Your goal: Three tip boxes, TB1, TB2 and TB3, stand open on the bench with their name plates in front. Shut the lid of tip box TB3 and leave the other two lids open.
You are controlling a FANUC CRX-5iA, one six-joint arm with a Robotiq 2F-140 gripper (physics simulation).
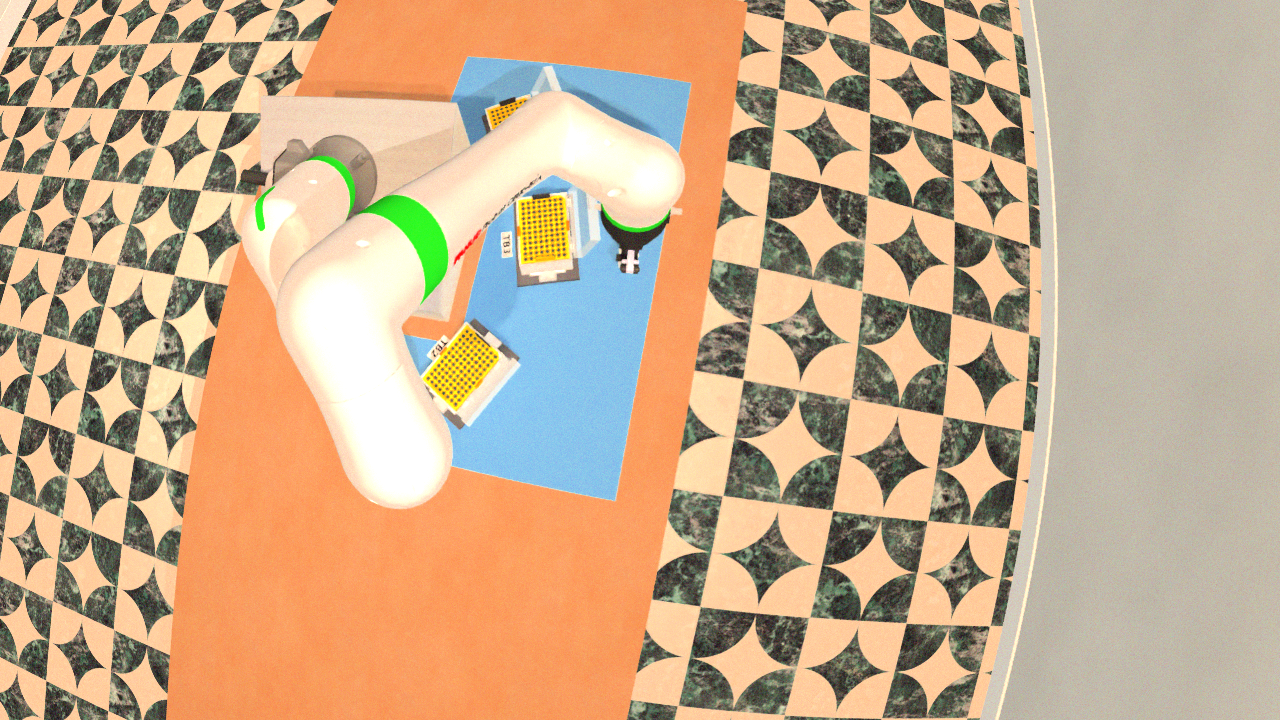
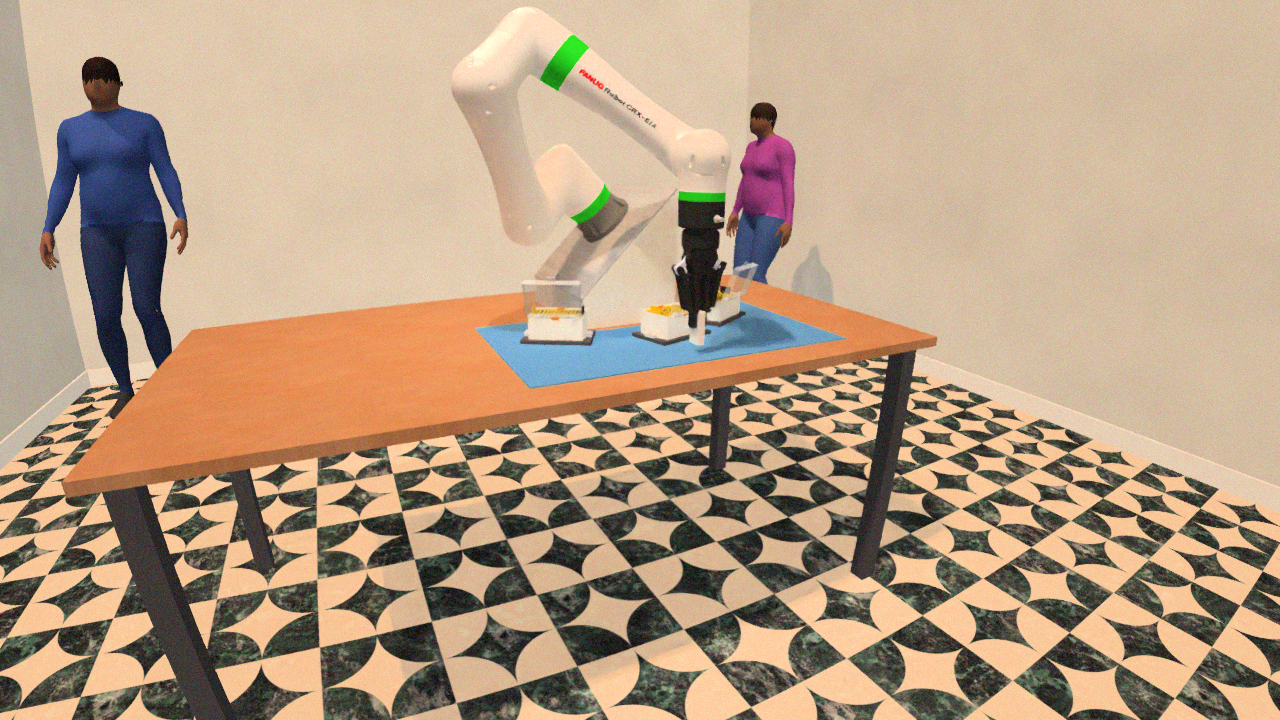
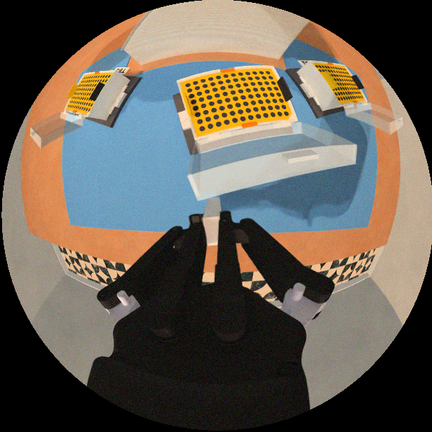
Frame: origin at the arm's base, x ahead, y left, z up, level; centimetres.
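Seen in the pictures: gripper, between the fingertips: (image 2: 696, 343); arm's base, origin of its link: (image 1: 338, 176) (image 2: 607, 221).
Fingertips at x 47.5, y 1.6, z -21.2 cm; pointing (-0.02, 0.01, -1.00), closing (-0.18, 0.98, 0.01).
Pixels of each thing's top centre, then the offset from my fingertips to it. "pt": a spot on its surface instead. Level surfaces: height alone.
- Tip box TB3, centre of its top: (image 1: 535, 227) (image 2: 669, 306) dx -15.7, dy +1.3, dz +4.4 cm
- TB2's lid, a spot on its surface: (image 2: 551, 293) pt dx -14.0, dy -27.0, dz +9.9 cm
- TB1's lid, a spot on its surface: (image 1: 546, 80) pt dx -21.7, dy +28.1, dz +8.5 cm
- blue mat, height of its surface: dz -2.2 cm
- orange bench, height of its surface: dz -2.5 cm
Tip box TB3 (image 1: 543, 230) (image 2: 664, 322) (image 3: 237, 100), white with a yellow tip rack, stands between the others. Its clear lid (image 1: 586, 223) (image 3: 280, 160) is open, tilted out on the side away from its name plate (image 1: 506, 243). TB2 (image 1: 460, 367) (image 2: 556, 324) (image 3: 82, 95) and TB1 (image 1: 508, 113) (image 2: 723, 308) (image 3: 345, 87) are open too, with TB2's lid (image 2: 551, 293) (image 3: 55, 127) and TB1's lid (image 1: 546, 80) (image 2: 742, 277) (image 3: 380, 117) raised. My gripper (image 1: 629, 261) (image 2: 697, 338) (image 3: 214, 207) is shut and empty, low over the mat beyond TB3's open lid, near one lid end.
A blue mat (image 1: 554, 402) (image 2: 554, 367) (image 3: 115, 190) lies under the boxes on the orange bench (image 1: 402, 608) (image 2: 313, 385). The pale robot base block (image 1: 393, 116) (image 3: 215, 30) stands behind the boxes. The arm covers part of TB1 from above. Two people stand beyond the bench.
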